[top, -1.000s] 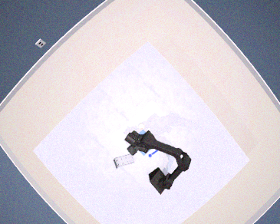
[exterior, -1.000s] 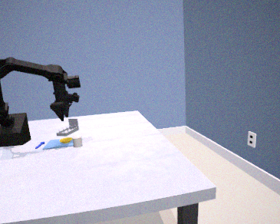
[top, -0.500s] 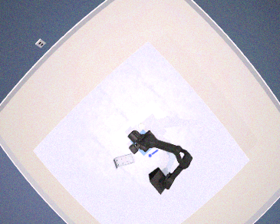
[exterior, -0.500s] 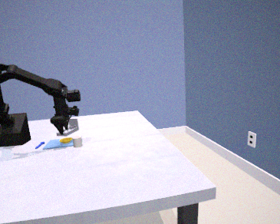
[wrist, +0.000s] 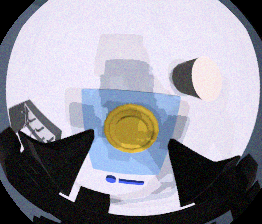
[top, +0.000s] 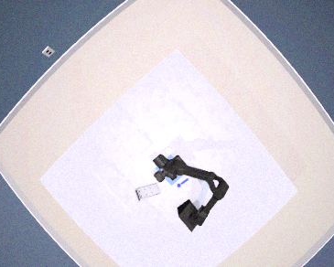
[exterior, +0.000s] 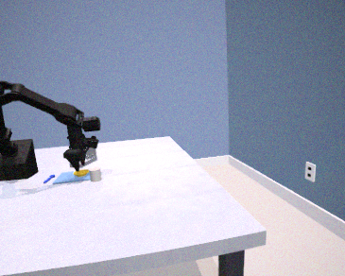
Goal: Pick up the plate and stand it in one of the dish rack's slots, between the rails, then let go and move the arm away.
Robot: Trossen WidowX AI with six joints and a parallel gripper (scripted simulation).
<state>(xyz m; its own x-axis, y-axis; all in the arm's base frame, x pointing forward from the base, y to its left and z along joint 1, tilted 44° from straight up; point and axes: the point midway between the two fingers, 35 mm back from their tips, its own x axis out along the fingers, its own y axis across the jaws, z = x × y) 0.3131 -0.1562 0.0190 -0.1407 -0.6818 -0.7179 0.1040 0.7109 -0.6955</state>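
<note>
My gripper tip is now 20 mm above the plate. The rest, counted from my gripper tip: blue utensil 140 mm behind, 20 mm to the left, 30 mm below; then pale cup 70 mm ahead, 70 mm to the right, 10 mm below; then dish rack 20 mm behind, 210 mm to the left, 10 mm below.
</note>
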